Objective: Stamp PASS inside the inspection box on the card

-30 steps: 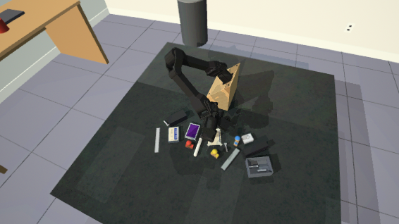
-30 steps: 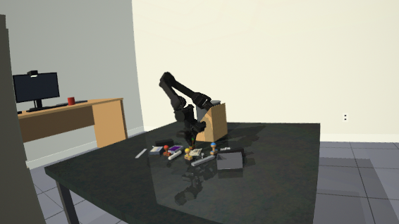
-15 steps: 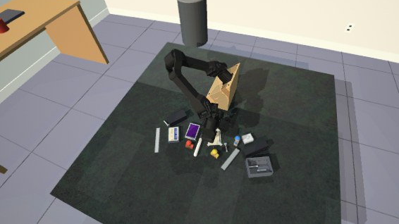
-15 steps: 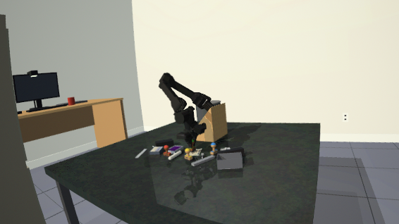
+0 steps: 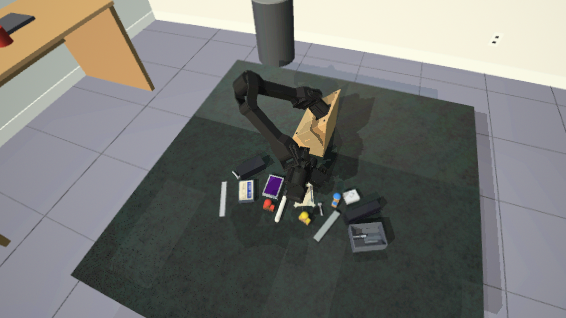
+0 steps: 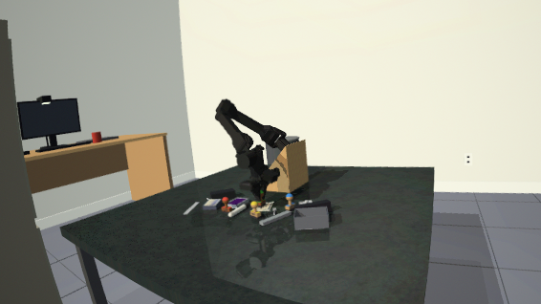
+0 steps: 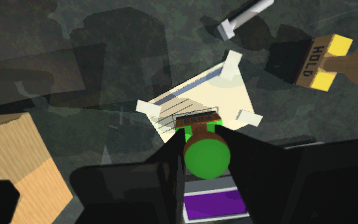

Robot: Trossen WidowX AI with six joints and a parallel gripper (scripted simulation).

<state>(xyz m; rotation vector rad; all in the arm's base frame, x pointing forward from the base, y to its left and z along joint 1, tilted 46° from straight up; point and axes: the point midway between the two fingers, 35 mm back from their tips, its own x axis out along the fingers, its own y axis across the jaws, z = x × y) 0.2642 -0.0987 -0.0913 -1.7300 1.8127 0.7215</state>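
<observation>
Right now the green-knobbed PASS stamp is right at my gripper tip. From my gripper tip the other things lie so: white marker 60 mm ahead, 50 mm to the right, 20 mm below; cream inspection card 10 mm to the left, 30 mm below; yellow stamp 110 mm ahead, 40 mm to the left, 10 mm below.
</observation>
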